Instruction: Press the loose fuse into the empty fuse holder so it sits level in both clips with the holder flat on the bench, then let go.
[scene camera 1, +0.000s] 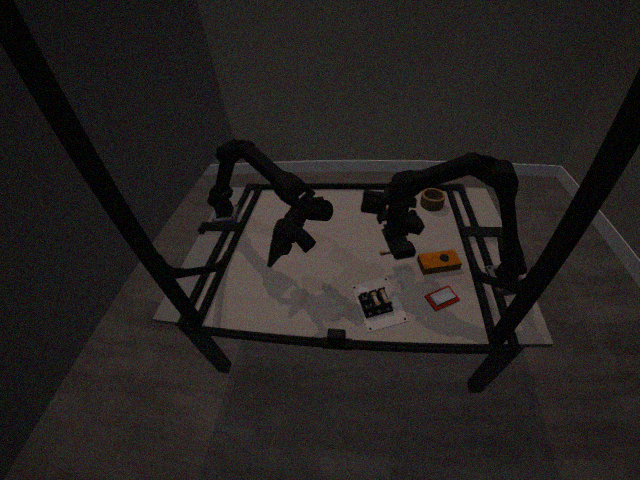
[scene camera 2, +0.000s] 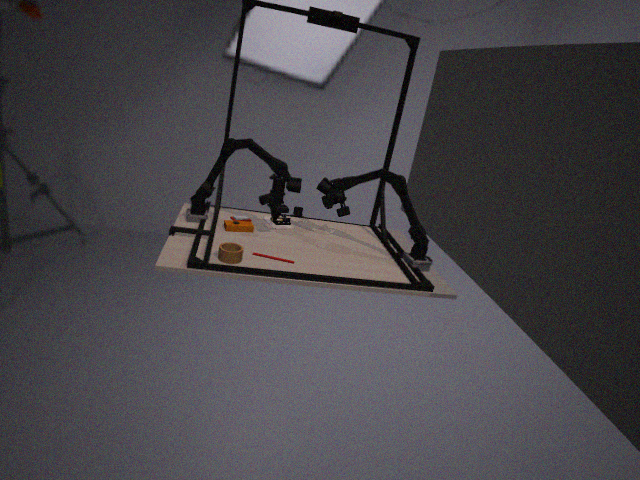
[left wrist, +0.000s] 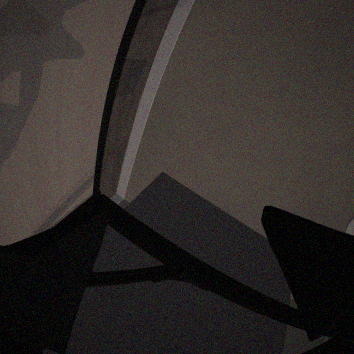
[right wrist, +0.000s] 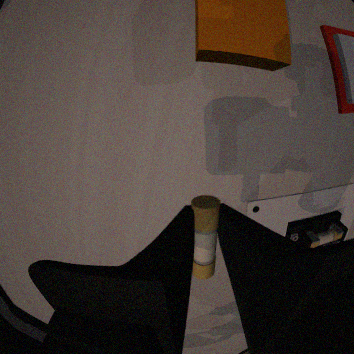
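Seen in the pictures: left gripper, fingertip midpoint: (scene camera 1: 269, 263) (left wrist: 186, 215); right gripper, fingertip midpoint: (scene camera 1: 392, 252) (scene camera 2: 273, 221) (right wrist: 203, 211); left arm's base, link origin: (scene camera 1: 224, 212) (scene camera 2: 417, 257); right arm's base, link origin: (scene camera 1: 506, 276) (scene camera 2: 197, 212).
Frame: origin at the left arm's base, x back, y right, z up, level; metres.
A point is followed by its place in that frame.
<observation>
The loose fuse (scene camera 1: 384, 252) @[x -0.594, y 0.320, z 0.024 m] (right wrist: 205, 245) @[x -0.609, y 0.313, z 0.026 m], with brass caps and a pale middle, is gripped between the fingertips of my right gripper (right wrist: 203, 211) @[x -0.623, y 0.312, z 0.013 m]. They are above the bench, behind the holder in scene camera 1. The black fuse holder (scene camera 1: 376, 303) (scene camera 2: 281, 221) (right wrist: 312, 231) sits on a white plate (scene camera 1: 390, 321) @[x -0.581, y 0.526, z -0.046 m] (right wrist: 270, 206) @[x -0.597, y 0.388, z -0.046 m] that lies on the bench. Two fuses sit in it, and the slot at its left in scene camera 1 looks empty. In the right wrist view my finger hides part of the holder. My left gripper (scene camera 1: 269, 264) @[x -0.258, y 0.416, z 0.124 m] (left wrist: 186, 215) @[x -0.258, y 0.416, z 0.124 m] is open and empty, in the air left of the holder in scene camera 1.
An orange box (scene camera 1: 439, 262) @[x -0.774, y 0.347, z -0.018 m] (scene camera 2: 238, 225) @[x -0.788, y 0.304, z -0.018 m] (right wrist: 242, 30) @[x -0.733, y 0.331, z -0.018 m] and a red-rimmed tray (scene camera 1: 442, 297) @[x -0.749, y 0.471, z -0.034 m] (right wrist: 341, 75) @[x -0.738, y 0.447, z -0.042 m] lie right of the holder in scene camera 1. A tan ring (scene camera 1: 432, 206) @[x -0.843, y 0.051, z -0.023 m] (scene camera 2: 230, 258) @[x -0.864, y -0.041, z -0.024 m] stands farther back. A red stick (scene camera 2: 272, 257) @[x -0.681, y 0.022, z -0.042 m] lies near it.
</observation>
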